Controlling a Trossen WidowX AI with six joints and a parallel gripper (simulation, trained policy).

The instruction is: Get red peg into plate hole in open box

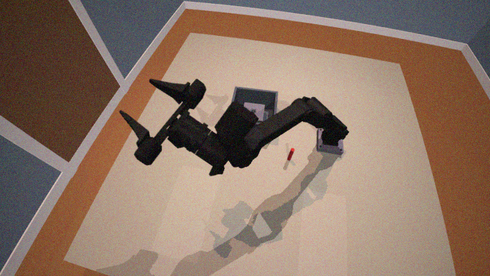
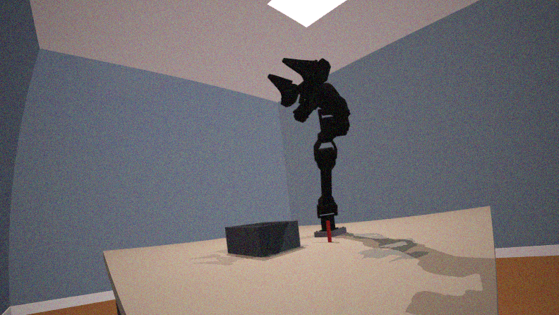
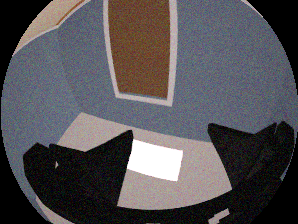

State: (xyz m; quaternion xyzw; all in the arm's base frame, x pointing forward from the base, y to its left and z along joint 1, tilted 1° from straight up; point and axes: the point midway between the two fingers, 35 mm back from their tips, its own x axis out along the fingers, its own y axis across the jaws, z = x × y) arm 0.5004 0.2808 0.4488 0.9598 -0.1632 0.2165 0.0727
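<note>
My gripper tip is now 440 mm above the red peg, 370 mm past it and 160 mm to the left of it. Round my gripper tip: pale plate: 430 mm below, 340 mm to the right, 200 mm behind; then dark grey box: 450 mm below, 340 mm to the right, 200 mm behind.
</note>
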